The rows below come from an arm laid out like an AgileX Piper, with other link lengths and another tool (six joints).
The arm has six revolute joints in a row. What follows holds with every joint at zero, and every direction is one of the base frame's. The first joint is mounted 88.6 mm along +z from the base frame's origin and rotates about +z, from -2.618 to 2.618 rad. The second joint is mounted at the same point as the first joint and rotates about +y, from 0 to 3.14 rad. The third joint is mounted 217.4 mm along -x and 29.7 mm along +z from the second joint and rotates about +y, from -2.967 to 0 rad. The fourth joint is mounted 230.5 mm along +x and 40.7 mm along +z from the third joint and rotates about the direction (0.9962, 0, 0.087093), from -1.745 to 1.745 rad. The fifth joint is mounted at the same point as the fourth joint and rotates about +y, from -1.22 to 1.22 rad. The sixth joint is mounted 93.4 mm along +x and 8.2 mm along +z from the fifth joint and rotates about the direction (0.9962, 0, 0.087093), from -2.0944 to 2.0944 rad. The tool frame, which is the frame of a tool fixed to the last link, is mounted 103.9 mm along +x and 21 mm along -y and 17.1 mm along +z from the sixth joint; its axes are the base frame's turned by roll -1.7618, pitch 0.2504 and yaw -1.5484 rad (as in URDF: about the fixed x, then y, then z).
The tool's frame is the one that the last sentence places.
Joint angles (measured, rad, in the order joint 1, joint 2, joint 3, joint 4, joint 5, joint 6), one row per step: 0.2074, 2.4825, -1.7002, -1.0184, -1.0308, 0.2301; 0.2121, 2.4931, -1.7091, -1.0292, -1.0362, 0.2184; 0.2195, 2.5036, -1.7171, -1.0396, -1.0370, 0.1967; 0.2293, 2.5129, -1.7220, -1.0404, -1.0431, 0.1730; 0.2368, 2.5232, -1.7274, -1.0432, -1.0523, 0.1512; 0.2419, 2.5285, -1.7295, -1.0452, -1.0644, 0.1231; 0.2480, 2.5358, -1.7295, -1.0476, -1.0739, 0.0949; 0.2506, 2.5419, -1.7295, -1.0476, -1.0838, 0.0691; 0.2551, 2.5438, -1.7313, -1.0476, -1.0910, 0.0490; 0.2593, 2.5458, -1.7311, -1.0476, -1.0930, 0.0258; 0.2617, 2.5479, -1.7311, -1.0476, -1.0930, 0.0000; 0.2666, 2.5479, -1.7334, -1.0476, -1.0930, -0.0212; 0.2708, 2.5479, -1.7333, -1.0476, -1.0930, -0.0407; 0.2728, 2.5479, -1.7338, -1.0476, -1.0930, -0.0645; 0.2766, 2.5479, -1.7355, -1.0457, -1.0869, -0.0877
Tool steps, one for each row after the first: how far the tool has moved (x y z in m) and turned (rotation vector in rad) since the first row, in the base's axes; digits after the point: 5 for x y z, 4 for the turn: -0.00216, 0.00388, -0.00274, -0.0110, -0.0122, 0.0150; -0.00473, 0.00879, -0.00625, -0.0296, -0.0306, 0.0294; -0.00791, 0.01425, -0.00836, -0.0388, -0.0494, 0.0434; -0.01111, 0.01890, -0.01060, -0.0463, -0.0678, 0.0584; -0.01440, 0.02242, -0.01072, -0.0536, -0.0944, 0.0721; -0.01802, 0.02619, -0.01301, -0.0636, -0.1163, 0.0854; -0.02045, 0.02807, -0.01438, -0.0700, -0.1370, 0.0936; -0.02271, 0.03071, -0.01346, -0.0741, -0.1576, 0.1019; -0.02456, 0.03293, -0.01400, -0.0837, -0.1769, 0.1068; -0.02572, 0.03423, -0.01480, -0.0961, -0.1978, 0.1087; -0.02720, 0.03674, -0.01383, -0.1050, -0.2190, 0.1129; -0.02874, 0.03883, -0.01367, -0.1136, -0.2364, 0.1165; -0.02968, 0.03996, -0.01327, -0.1244, -0.2581, 0.1178; -0.03002, 0.04156, -0.01322, -0.1376, -0.2777, 0.1162
